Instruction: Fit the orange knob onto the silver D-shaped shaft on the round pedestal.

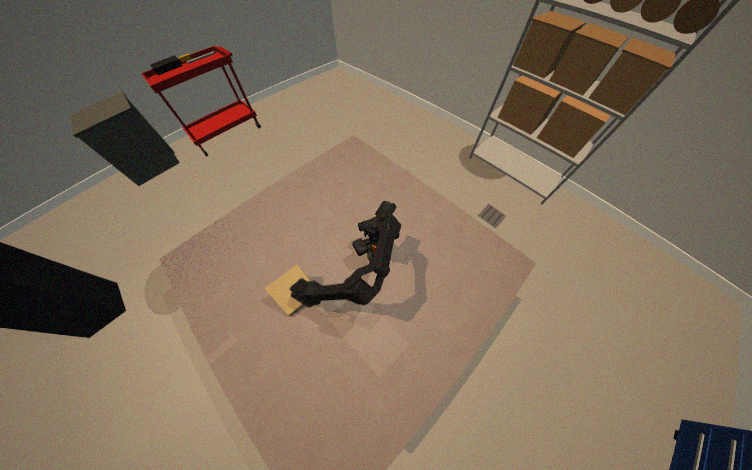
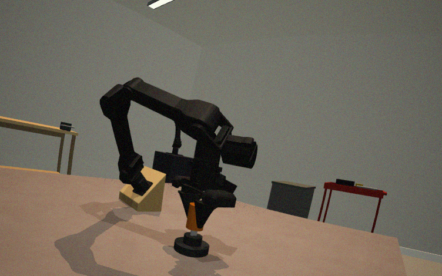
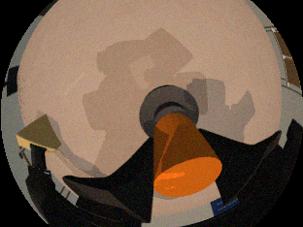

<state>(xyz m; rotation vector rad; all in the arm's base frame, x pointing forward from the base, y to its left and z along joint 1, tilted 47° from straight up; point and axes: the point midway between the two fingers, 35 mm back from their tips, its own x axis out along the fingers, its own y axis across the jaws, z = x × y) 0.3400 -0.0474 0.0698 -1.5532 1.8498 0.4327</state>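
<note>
My gripper tip is now 30 mm below the orange knob. The rest, counted from my gripper tip: round black pedestal: 40 mm below.
</note>
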